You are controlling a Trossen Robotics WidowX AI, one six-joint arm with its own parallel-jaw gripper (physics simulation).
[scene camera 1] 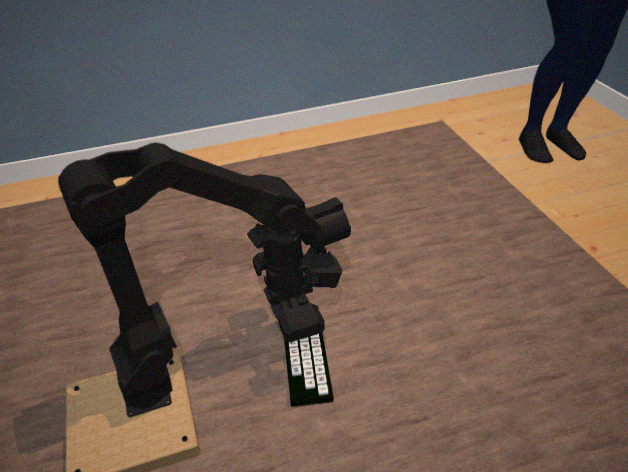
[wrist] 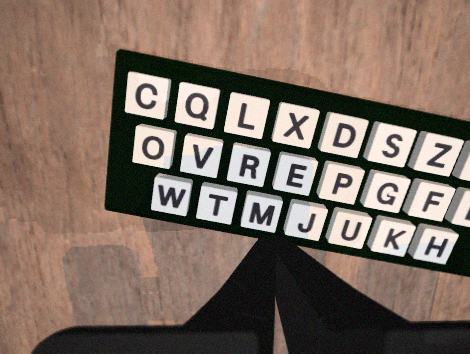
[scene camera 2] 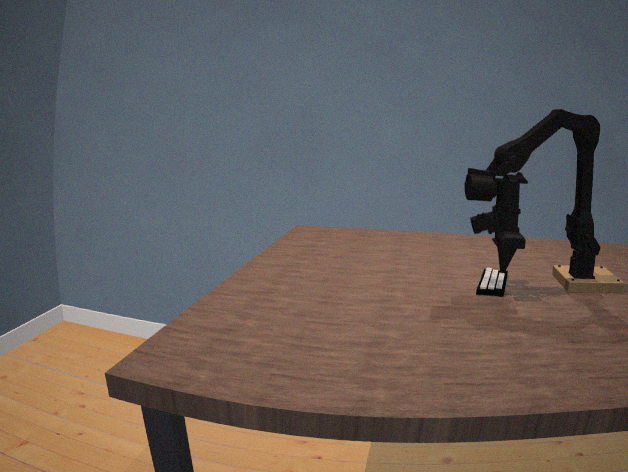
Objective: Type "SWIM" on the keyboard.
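Seen in the pictures: gripper, between the fingertips: [wrist: 271, 248] [scene camera 2: 502, 272]; arm's base, origin of its link: [scene camera 1: 147, 393] [scene camera 2: 581, 275].
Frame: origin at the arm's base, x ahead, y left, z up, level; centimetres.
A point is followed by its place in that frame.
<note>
The dark keyboard [scene camera 1: 304, 397] @[x 22.3, y -8.5, z -1.3 cm] [scene camera 2: 490, 292] @[x 27.7, y 9.9, z -1.7 cm] [wrist: 122, 175] @[x 26.1, y 9.5, z -1.3 cm] lies flat on the table, with white letter keys in three rows. In the wrist view, the S key [wrist: 391, 145] @[x 27.1, y -1.1, z -0.8 cm] is in the far row, and the W key [wrist: 171, 196] @[x 25.3, y 7.4, z -0.8 cm] and the M key [wrist: 261, 211] @[x 24.5, y 3.8, z -0.8 cm] are in the near row. The I key [scene camera 1: 322, 389] @[x 25.3, y -8.5, z -0.8 cm] shows at the end of a row in scene camera 1; it is outside the wrist view. My gripper [scene camera 2: 503, 271] @[x 24.0, y 3.6, z 1.2 cm] [wrist: 271, 248] @[x 24.0, y 3.6, z 1.2 cm] is shut and empty, pointing down. Its tips appear just below the M and J keys, over the board's near edge. Scene camera 1 hides the tips.
The arm stands on a wooden base plate [scene camera 1: 126, 436] @[x -3.7, y -6.2, z 0.0 cm] [scene camera 2: 588, 286] @[x -0.1, y 6.3, z -1.1 cm] beside the keyboard. The brown table [scene camera 1: 431, 355] @[x 44.8, y -7.4, z -2.6 cm] [scene camera 2: 329, 345] @[x 58.0, y 40.2, z -2.6 cm] [wrist: 50, 125] @[x 28.0, y 12.8, z -2.6 cm] bears both. A person's legs [scene camera 1: 542, 96] show beyond the table at the upper right of scene camera 1.
</note>
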